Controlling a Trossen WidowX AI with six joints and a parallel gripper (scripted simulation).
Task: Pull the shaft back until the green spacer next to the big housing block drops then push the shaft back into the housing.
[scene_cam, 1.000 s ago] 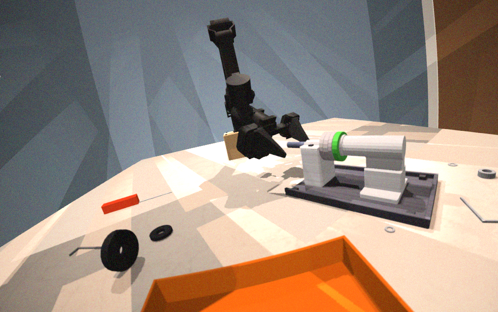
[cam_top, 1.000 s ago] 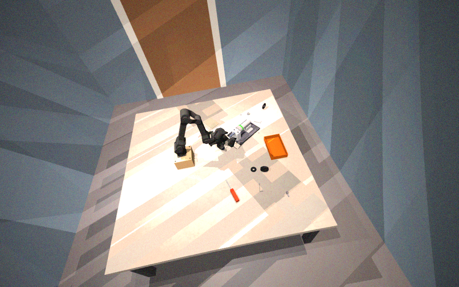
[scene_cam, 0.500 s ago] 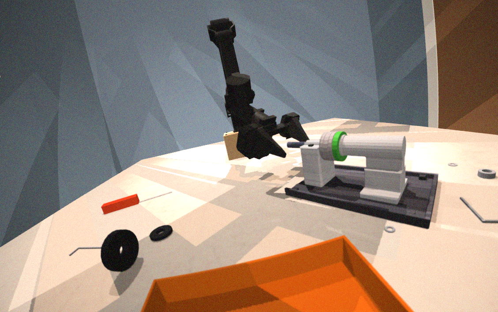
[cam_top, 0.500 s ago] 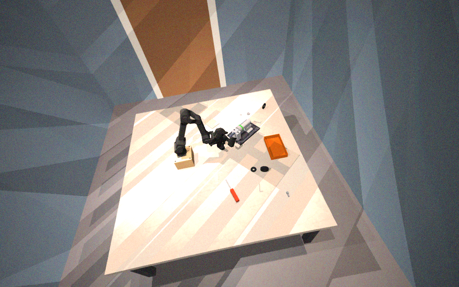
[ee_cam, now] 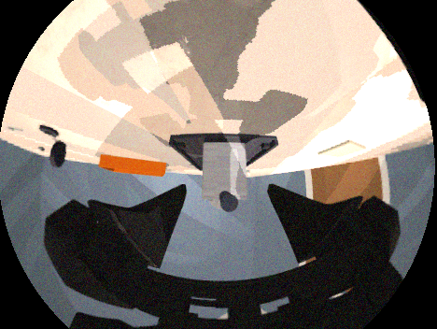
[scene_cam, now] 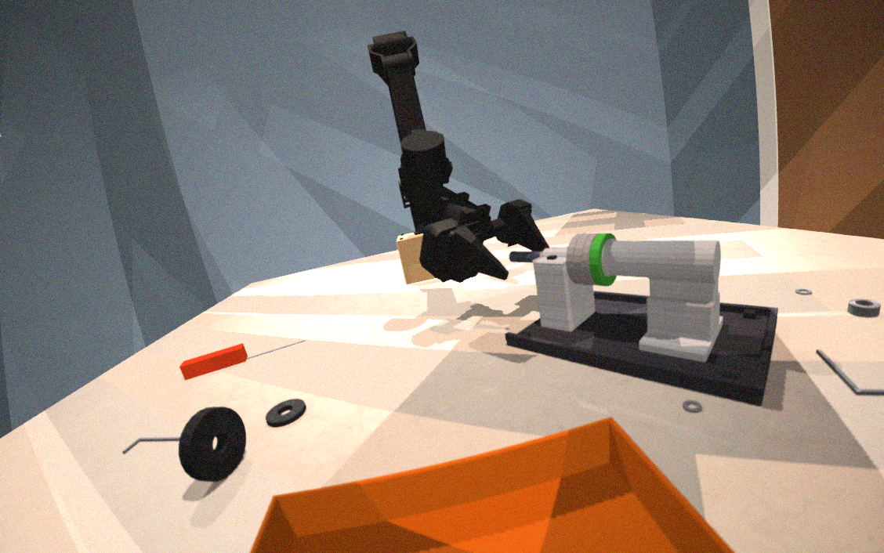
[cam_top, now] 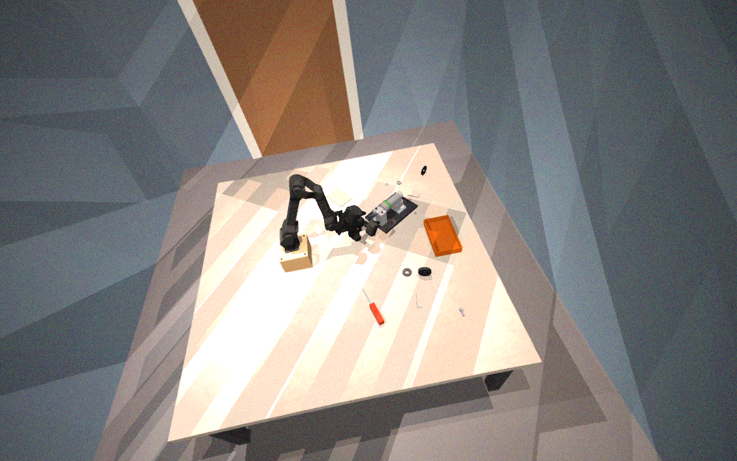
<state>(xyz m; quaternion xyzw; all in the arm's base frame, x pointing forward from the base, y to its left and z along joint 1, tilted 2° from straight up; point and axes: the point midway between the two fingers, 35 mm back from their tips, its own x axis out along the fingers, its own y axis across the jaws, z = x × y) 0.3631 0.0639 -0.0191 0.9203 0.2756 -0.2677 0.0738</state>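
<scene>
Right now my gripper tip is 6 cm short of the shaft, 4 cm to the right of it and 1 cm below it. The rest, counted from my gripper tip: orange tray: 29 cm ahead, 15 cm to the right, 6 cm below; grey spacer: 7 cm ahead, 4 cm to the left, 1 cm above; green spacer: 8 cm ahead, 5 cm to the left, 1 cm above.
</scene>
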